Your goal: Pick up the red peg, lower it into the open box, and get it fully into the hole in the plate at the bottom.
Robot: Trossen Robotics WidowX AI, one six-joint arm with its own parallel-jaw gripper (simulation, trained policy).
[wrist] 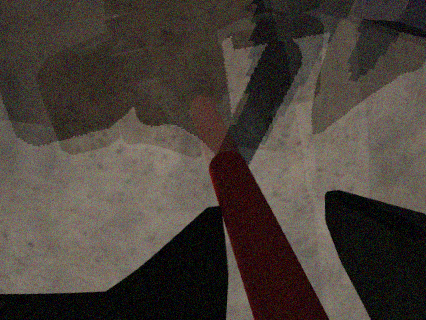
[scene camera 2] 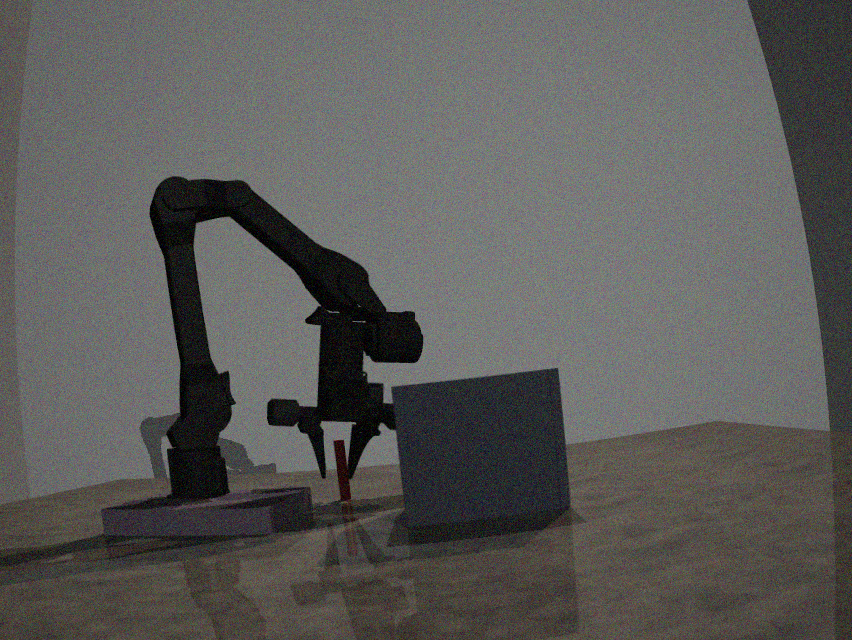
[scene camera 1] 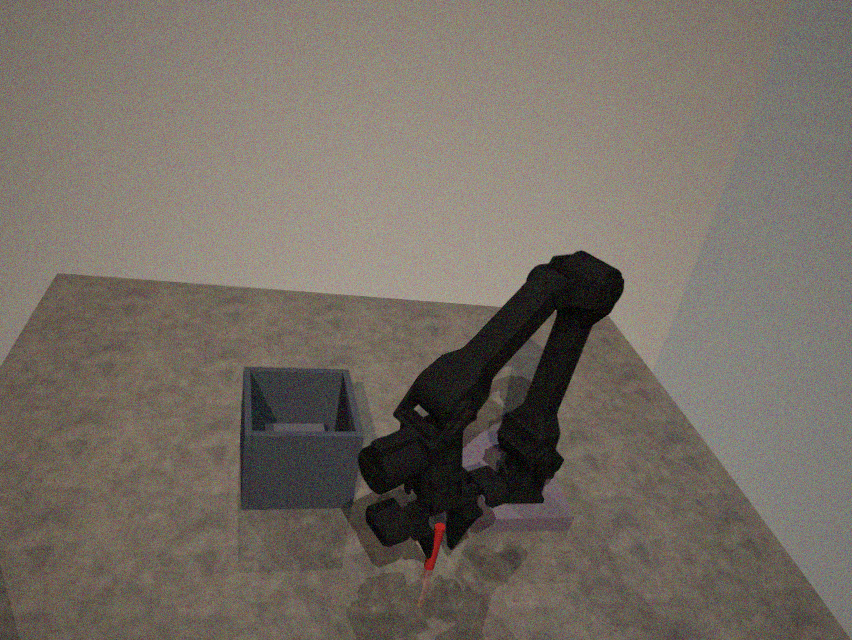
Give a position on a box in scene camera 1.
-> At 296, 470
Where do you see a box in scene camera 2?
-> At 472, 449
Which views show my gripper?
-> The wrist view, scene camera 2 and scene camera 1: all of them.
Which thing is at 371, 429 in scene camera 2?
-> My gripper.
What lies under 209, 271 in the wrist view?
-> My gripper.
